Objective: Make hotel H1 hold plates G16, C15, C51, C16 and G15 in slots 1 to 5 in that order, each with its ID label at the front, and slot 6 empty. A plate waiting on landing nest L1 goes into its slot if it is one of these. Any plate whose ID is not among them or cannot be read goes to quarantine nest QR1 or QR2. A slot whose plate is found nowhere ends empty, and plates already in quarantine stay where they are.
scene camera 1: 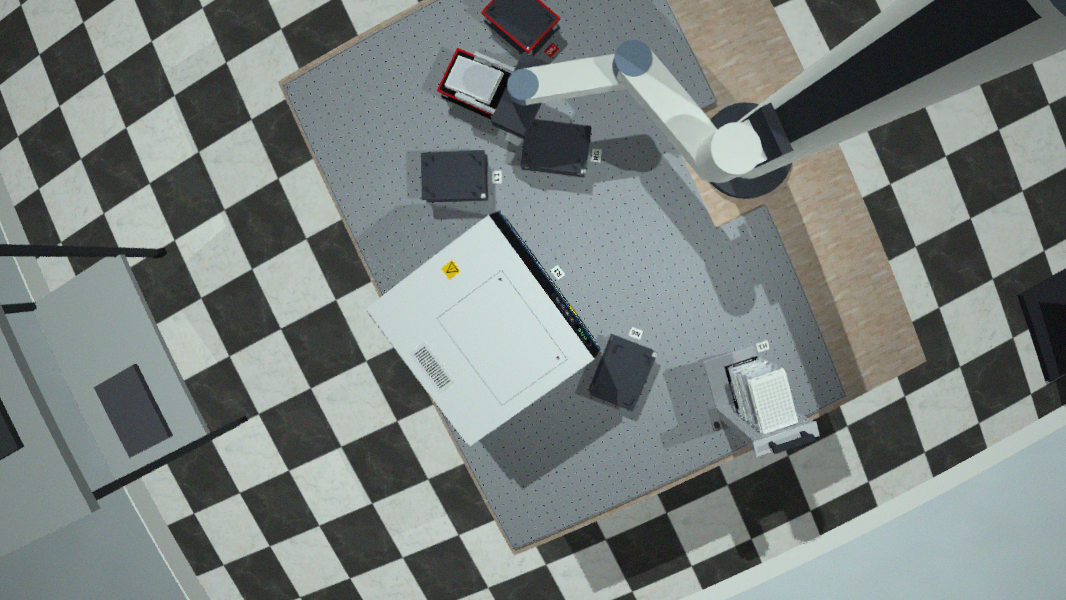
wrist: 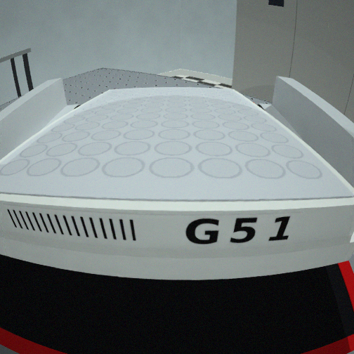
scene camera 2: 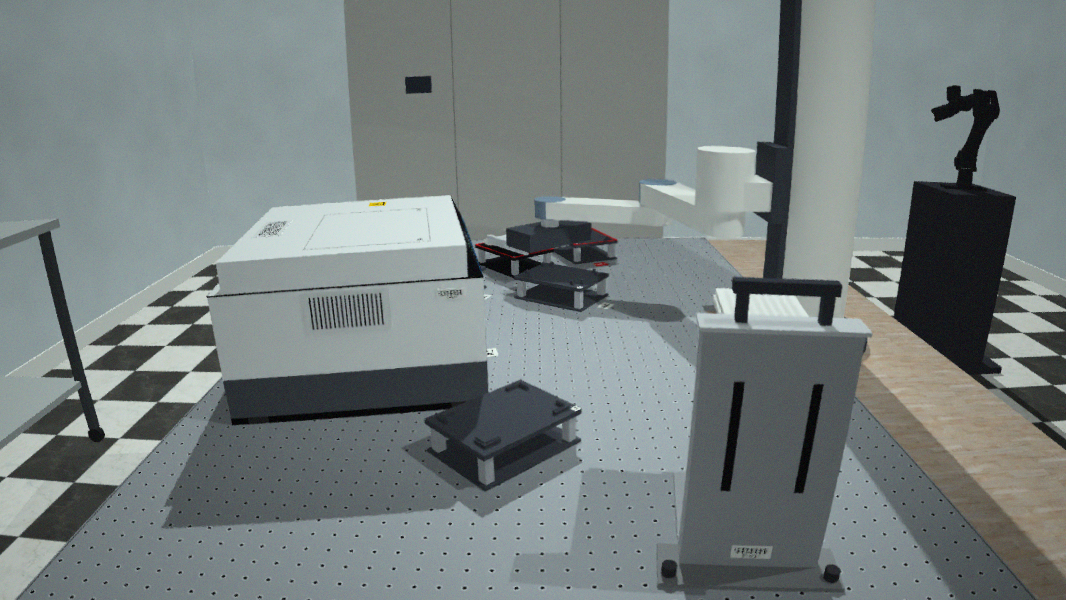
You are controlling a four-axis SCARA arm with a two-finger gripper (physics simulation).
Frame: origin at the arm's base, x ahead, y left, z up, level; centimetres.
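Seen in the pictures: gripper, fingertip midpoint: [scene camera 1: 465, 74].
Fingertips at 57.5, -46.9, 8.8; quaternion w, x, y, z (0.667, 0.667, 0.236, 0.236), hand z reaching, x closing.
Pixels of each thing's top centre, then the offset from my fingertips to it, as dx, dy, dz.
- white plate at its top centre: [scene camera 1: 472, 76] -1.3, +1.6, +0.7
- red-rimmed nest at its top centre: [scene camera 2: 582, 233] [scene camera 1: 520, 14] -19.1, -8.7, -2.1
- Landing nest L1 at its top centre: [scene camera 1: 452, 174] +14.0, +20.4, -1.5
- large white instrument at its top centre: [scene camera 2: 352, 222] [scene camera 1: 478, 333] +21.9, +58.0, +16.8
My gripper [scene camera 1: 477, 81] [wrist: 166, 89] is shut on a white plate [scene camera 1: 463, 74] [wrist: 172, 182] whose front label reads G51. The plate is low over the nearer red-rimmed quarantine nest [scene camera 1: 449, 69] [scene camera 2: 496, 251] [wrist: 347, 275]; whether it touches the nest cannot be told. In scene camera 2 the fingers are hidden behind the dark gripper body. The other red-rimmed nest [scene camera 1: 519, 18] stands beside it, with no plate on it. Hotel H1 [scene camera 1: 760, 447] [scene camera 2: 768, 447] holds several white plates; their IDs and slots cannot be read. Landing nest L1 [scene camera 1: 453, 175] bears no plate.
A dark nest [scene camera 1: 555, 147] [scene camera 2: 560, 275] stands close to the gripper's side of the quarantine nests. A large white instrument [scene camera 1: 484, 320] [scene camera 2: 350, 305] stands mid-table. Another dark nest [scene camera 1: 622, 372] [scene camera 2: 503, 417] stands between it and the hotel.
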